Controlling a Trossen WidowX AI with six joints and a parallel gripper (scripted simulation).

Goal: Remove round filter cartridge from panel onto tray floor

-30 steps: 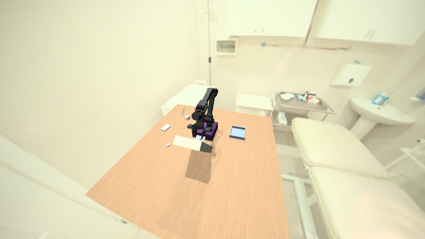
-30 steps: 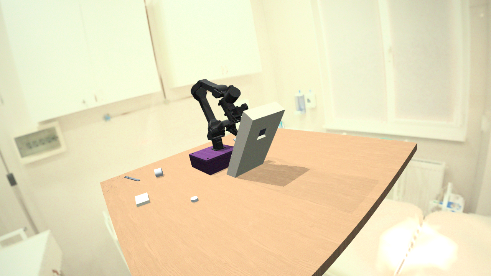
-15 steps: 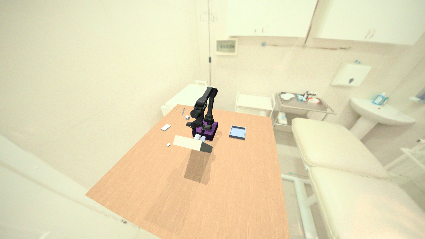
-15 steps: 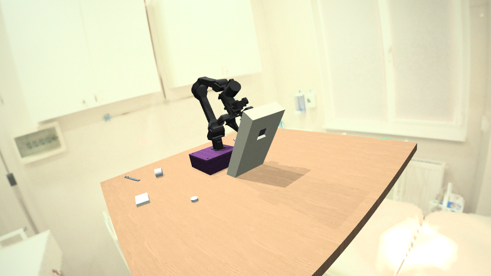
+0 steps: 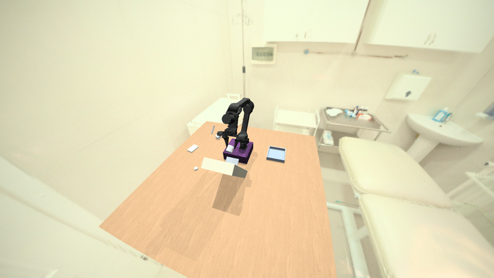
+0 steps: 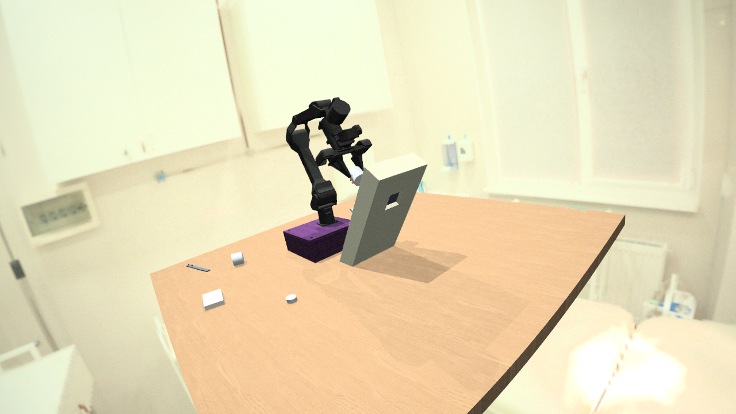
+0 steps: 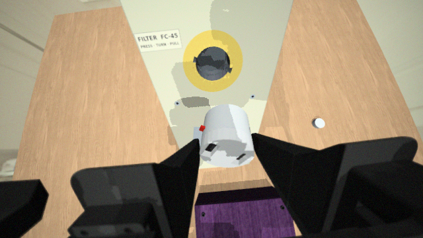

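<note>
Now: gripper tip 330 mm past the blue tray, 240 mm to the right of it and 260 mm above it. Also, from my gripper tip: grey flap (20 mm ahead, 130 mm below); then grey service panel (70 mm ahead, 10 mm to the left, 120 mm below); then white round filter cartridge (right at my gripper tip).
</note>
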